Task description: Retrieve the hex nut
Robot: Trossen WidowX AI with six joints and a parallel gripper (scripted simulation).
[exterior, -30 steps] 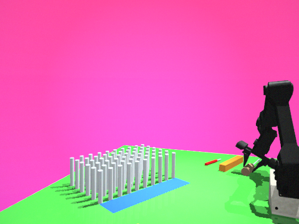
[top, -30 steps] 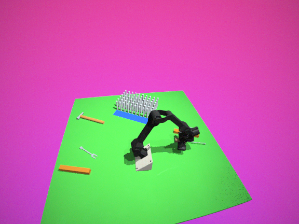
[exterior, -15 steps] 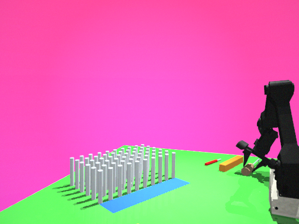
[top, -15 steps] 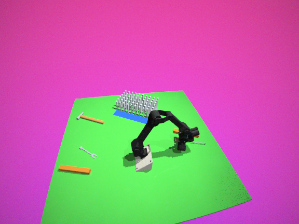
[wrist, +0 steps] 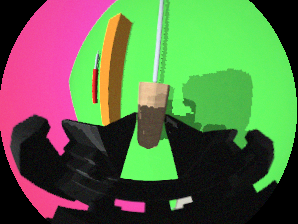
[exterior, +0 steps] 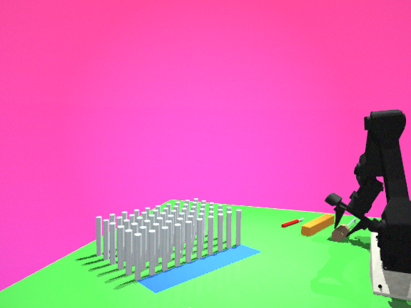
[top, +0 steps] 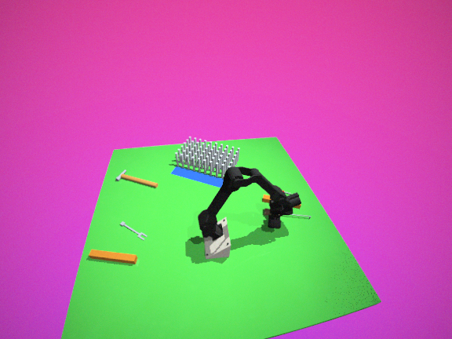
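Right now my gripper tip is 100 mm to the left of the hook tool and 30 mm past it. From my gripper tip the other things lie so: blue taped strip (380 mm to the left, 350 mm ahead, 20 mm below); then hex nut (510 mm ahead, 340 mm to the left, 10 mm below); then red screwdriver (150 mm ahead, 120 mm to the right, 10 mm below).
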